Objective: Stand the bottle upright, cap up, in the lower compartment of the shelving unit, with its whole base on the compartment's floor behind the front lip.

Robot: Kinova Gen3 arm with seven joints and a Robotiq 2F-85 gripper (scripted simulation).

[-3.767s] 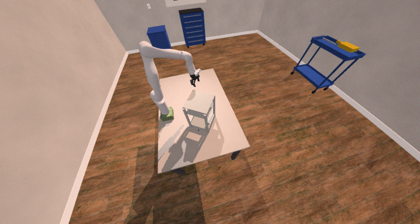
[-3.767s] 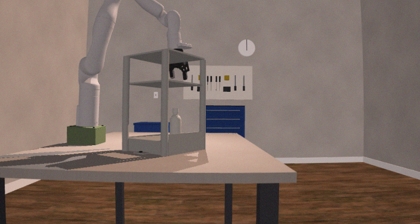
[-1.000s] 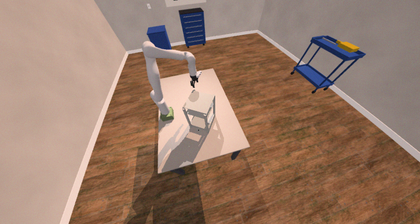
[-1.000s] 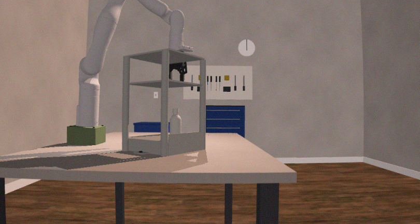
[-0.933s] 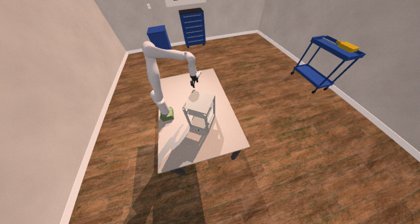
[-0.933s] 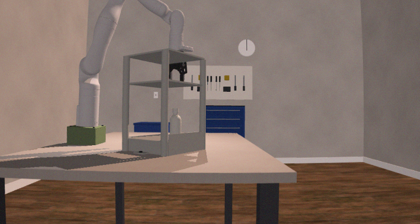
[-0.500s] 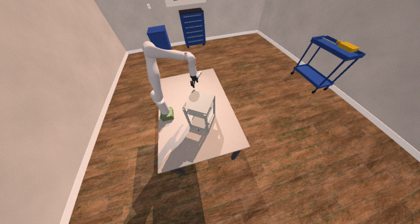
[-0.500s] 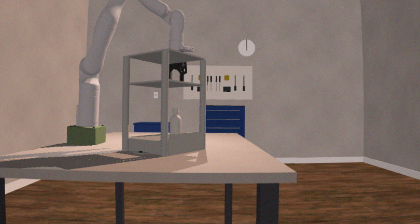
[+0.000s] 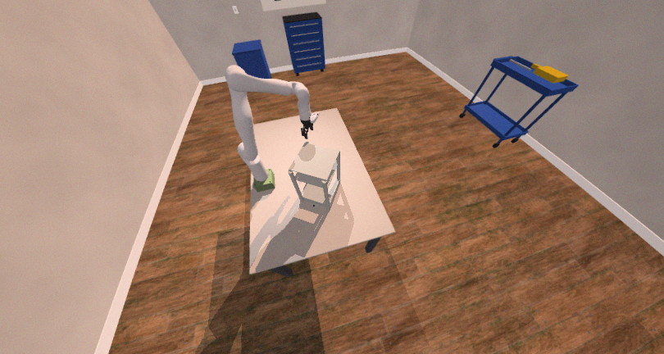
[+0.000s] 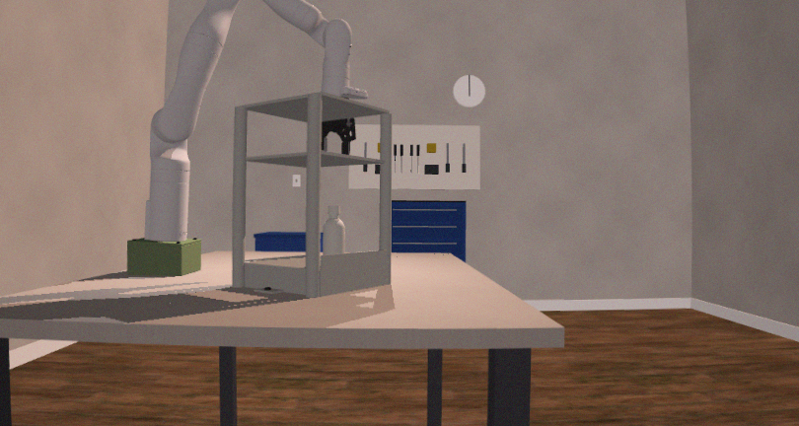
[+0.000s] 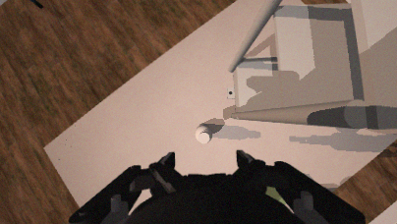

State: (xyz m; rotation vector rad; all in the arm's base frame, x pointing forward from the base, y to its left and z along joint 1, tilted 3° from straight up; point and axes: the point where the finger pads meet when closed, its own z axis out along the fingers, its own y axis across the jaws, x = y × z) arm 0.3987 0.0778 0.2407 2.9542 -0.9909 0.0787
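Right now my hand is 200 mm above the white bottle. Round my hand: grey shelving unit: 20 mm behind, 290 mm to the right, 120 mm below.
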